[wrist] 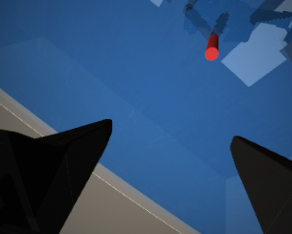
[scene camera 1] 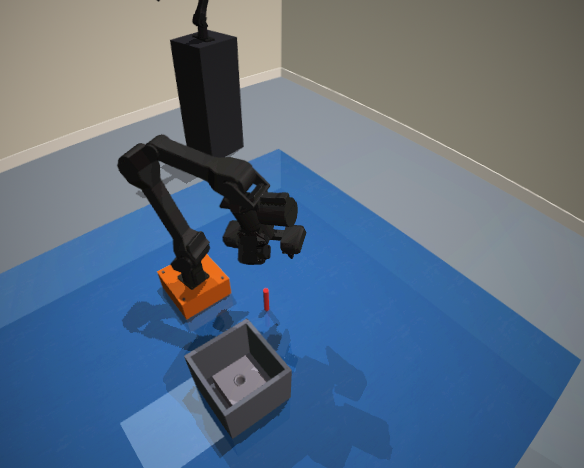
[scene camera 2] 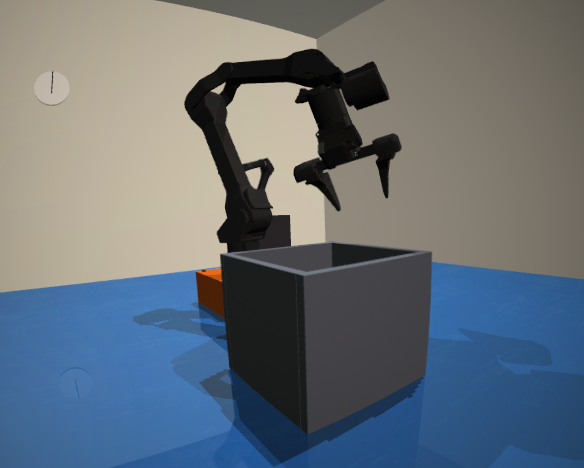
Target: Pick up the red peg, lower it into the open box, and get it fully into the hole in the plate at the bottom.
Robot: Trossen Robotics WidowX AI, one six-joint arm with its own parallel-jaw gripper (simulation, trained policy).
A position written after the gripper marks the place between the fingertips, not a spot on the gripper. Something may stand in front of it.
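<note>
There's a dark grey box (scene camera 2: pixel 320 331), (scene camera 1: pixel 243 339), but in the wrist view the box is out of frame. You'd find the gripper (scene camera 2: pixel 362 204), (scene camera 1: pixel 275 255), (wrist: pixel 171 133) in the scene too. Then there's a light grey plate (scene camera 1: pixel 239 379), and for the wrist view that plate is out of frame.
</note>
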